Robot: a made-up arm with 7 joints. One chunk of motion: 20 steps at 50 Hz.
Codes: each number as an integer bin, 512 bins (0 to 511) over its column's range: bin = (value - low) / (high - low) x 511, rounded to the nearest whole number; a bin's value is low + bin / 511 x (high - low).
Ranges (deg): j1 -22..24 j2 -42..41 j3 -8..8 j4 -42..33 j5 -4..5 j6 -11..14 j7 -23..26
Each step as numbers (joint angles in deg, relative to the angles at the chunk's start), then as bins.
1 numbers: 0.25 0.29 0.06 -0.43 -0.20 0.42 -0.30
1 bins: 247 260 257 283 216 233 237
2 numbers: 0.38 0.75 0.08 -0.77 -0.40 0.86 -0.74
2 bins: 249 263 258 281 204 242 232
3 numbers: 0.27 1.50 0.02 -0.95 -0.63 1.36 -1.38
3 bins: 247 268 256 280 191 253 225
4 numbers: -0.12 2.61 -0.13 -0.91 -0.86 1.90 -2.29
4 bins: 243 275 251 280 178 264 216
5 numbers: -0.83 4.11 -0.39 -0.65 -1.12 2.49 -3.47
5 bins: 235 284 243 282 164 276 204
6 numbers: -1.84 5.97 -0.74 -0.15 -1.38 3.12 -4.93
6 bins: 224 295 232 285 149 289 188
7 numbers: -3.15 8.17 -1.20 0.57 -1.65 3.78 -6.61
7 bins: 209 309 217 290 133 302 171
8 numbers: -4.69 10.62 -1.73 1.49 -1.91 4.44 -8.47
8 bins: 192 324 200 296 119 316 152
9 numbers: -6.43 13.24 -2.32 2.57 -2.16 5.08 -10.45
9 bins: 173 340 181 304 104 329 131
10 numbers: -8.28 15.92 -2.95 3.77 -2.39 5.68 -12.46
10 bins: 152 357 161 312 91 341 110
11 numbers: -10.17 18.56 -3.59 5.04 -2.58 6.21 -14.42
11 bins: 131 373 141 320 81 352 89
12 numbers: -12.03 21.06 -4.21 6.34 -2.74 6.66 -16.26
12 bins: 111 388 121 329 72 361 70
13 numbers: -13.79 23.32 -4.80 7.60 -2.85 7.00 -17.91
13 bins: 91 402 102 338 65 368 53
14 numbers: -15.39 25.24 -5.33 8.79 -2.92 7.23 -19.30
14 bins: 73 414 85 346 61 373 39
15 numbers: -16.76 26.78 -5.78 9.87 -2.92 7.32 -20.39
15 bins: 58 423 71 353 61 374 27
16 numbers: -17.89 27.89 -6.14 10.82 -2.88 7.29 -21.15
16 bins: 46 430 59 360 64 374 19
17 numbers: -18.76 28.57 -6.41 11.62 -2.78 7.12 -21.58
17 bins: 36 434 51 365 69 370 15
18 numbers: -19.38 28.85 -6.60 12.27 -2.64 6.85 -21.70
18 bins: 29 436 45 370 77 365 14
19 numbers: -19.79 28.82 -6.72 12.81 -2.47 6.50 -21.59
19 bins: 25 436 41 373 87 358 15
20 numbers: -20.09 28.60 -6.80 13.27 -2.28 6.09 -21.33
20 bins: 21 435 38 377 98 349 17
